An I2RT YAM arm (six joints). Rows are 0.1 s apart.
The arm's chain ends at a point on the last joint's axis. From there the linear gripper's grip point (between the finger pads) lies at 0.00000 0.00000 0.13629 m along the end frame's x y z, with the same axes.
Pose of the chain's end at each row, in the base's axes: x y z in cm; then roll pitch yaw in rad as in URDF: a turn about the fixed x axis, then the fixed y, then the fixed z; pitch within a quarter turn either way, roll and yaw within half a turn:
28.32 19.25 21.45 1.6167 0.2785 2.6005
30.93 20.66 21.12 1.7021 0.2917 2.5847
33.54 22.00 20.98 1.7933 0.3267 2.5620
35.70 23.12 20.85 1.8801 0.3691 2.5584
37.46 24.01 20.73 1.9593 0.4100 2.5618
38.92 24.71 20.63 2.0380 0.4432 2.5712
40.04 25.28 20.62 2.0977 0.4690 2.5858
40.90 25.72 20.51 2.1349 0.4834 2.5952
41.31 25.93 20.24 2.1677 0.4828 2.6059
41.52 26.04 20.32 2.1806 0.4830 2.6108
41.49 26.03 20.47 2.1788 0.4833 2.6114
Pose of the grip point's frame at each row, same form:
35.48 30.83 20.85 1.6167 0.2785 2.6005
38.51 31.86 19.41 1.7021 0.2917 2.5847
41.63 32.59 18.13 1.7933 0.3267 2.5620
44.10 33.13 16.98 1.8801 0.3691 2.5584
46.09 33.43 16.00 1.9593 0.4100 2.5618
47.71 33.53 15.08 2.0380 0.4432 2.5712
48.89 33.65 14.51 2.0977 0.4690 2.5858
49.78 33.80 14.06 2.1349 0.4834 2.5952
50.12 33.81 13.45 2.1677 0.4828 2.6059
50.30 33.84 13.41 2.1806 0.4830 2.6108
50.27 33.85 13.58 2.1788 0.4833 2.6114

